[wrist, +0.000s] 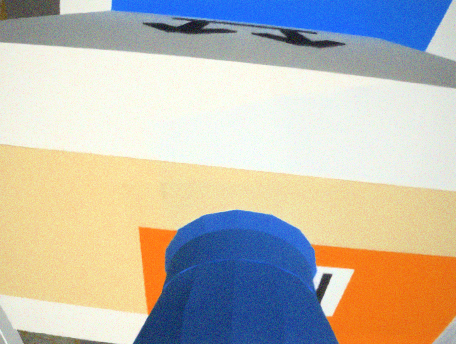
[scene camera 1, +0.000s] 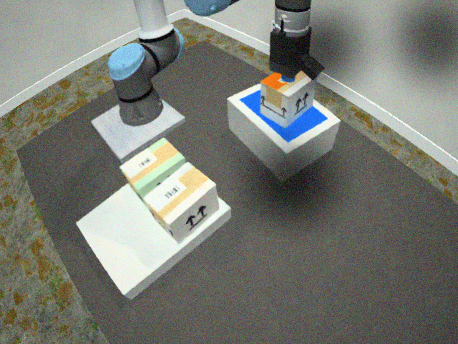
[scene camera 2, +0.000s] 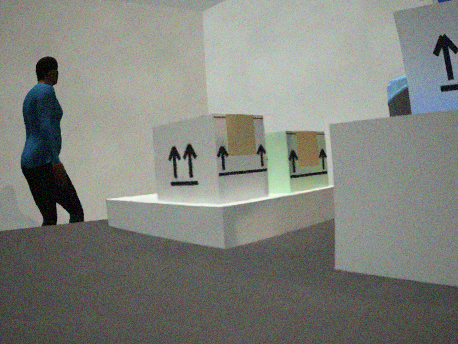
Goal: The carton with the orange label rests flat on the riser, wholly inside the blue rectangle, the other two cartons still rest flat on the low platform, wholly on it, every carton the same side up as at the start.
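Where they show: hand, tool point: (wrist: 240,231) (scene camera 1: 287,82); arm's base, link origin: (scene camera 1: 141,110).
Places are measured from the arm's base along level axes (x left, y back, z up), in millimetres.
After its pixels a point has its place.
The carton with the orange label (scene camera 1: 277,97) {x 107, y -445, z 186 mm} (scene camera 2: 432,65) {x 132, y -480, z 148 mm} (wrist: 200,110) {x 172, y -477, z 206 mm} is upright, arrows up, over the blue rectangle (scene camera 1: 295,132) {x 108, y -504, z 101 mm} (wrist: 280,15) {x 148, y -487, z 101 mm} on the riser (scene camera 1: 260,150) {x 65, y -430, z 20 mm} (scene camera 2: 390,195) {x 93, y -540, z 44 mm}. Blue shows around its visible sides in scene camera 1. Its bottom edge appears to meet the riser top in scene camera 2. My suction cup (scene camera 1: 287,78) (wrist: 240,240) is on its top face, partly over the orange label. A white carton (scene camera 1: 195,215) {x -209, y -449, z 87 mm} (scene camera 2: 200,135) {x -169, y -453, z 110 mm} and a green carton (scene camera 1: 155,172) {x -191, y -315, z 112 mm} (scene camera 2: 277,160) {x -139, y -337, z 74 mm} stand upright on the low platform (scene camera 1: 115,245) {x -371, y -322, z 29 mm} (scene camera 2: 165,220) {x -243, y -456, z 6 mm}.
The arm's base (scene camera 1: 140,107) {x -30, y -53, z 63 mm} stands on a pale plate (scene camera 1: 107,132) {x -136, y 24, z 2 mm} behind the low platform. In scene camera 2 a person in a blue top (scene camera 2: 42,120) stands at the left, beyond the platform. A wall runs behind the riser.
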